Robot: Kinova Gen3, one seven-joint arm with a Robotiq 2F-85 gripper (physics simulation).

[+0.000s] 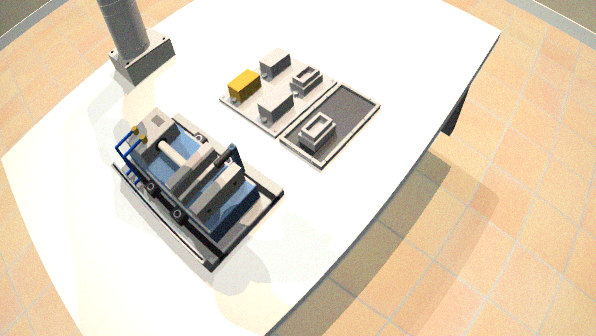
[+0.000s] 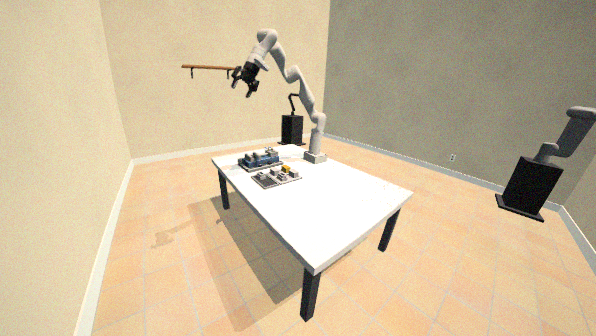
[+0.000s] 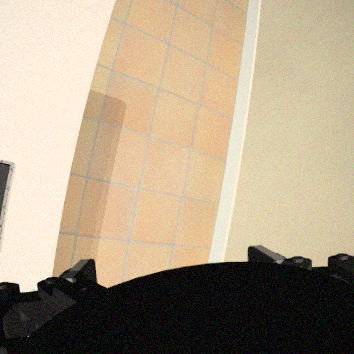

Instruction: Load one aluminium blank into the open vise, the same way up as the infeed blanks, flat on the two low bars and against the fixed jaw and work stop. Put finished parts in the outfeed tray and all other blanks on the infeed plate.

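Frame: origin at the arm's base, x ahead, y left, z up, level; millimetres.
Seen in the pictures: gripper, between the fingertips: (image 2: 240, 93); arm's base, origin of its link: (image 1: 134, 49) (image 2: 313, 152).
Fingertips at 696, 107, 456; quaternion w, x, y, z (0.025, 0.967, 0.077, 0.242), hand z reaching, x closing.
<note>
Offsets run from my fingertips to a thing's top centre, as dx, dy, dz. "*": to the spot under its first point. Level surfaces: height alone.
The vise @[-290, -283, -420] (image 1: 220, 195) (image 2: 260, 161) has open jaws, with no block showing between them. The work stop @[* -209, -217, -442] (image 1: 235, 156) stands at its side. On the infeed plate @[* -307, -91, -511] (image 1: 247, 109) are two plain grey blanks, one at the back @[* -318, +21, -476] (image 1: 275, 63) and one in front @[* -238, -79, -477] (image 1: 276, 107), a yellow block @[-345, -52, -475] (image 1: 244, 86) (image 2: 285, 169) and a grey stepped part with a pocket @[-245, +28, -476] (image 1: 305, 89). A similar stepped part @[-153, -72, -478] (image 1: 317, 138) sits pocket up in the near end of the outfeed tray (image 1: 351, 107) (image 3: 9, 172). My gripper (image 2: 241, 90) (image 3: 172, 270) is open and empty, high above the table beyond the vise.
The arm's base (image 1: 142, 59) (image 2: 315, 157) stands on the white table @[dz -519] (image 1: 360, 215) (image 2: 325, 210) near the vise. Blue hoses @[* -371, -334, -409] (image 1: 126, 152) rise at the vise's end. A wall shelf (image 2: 207, 67) and a black pedestal (image 2: 292, 130) stand farther back.
</note>
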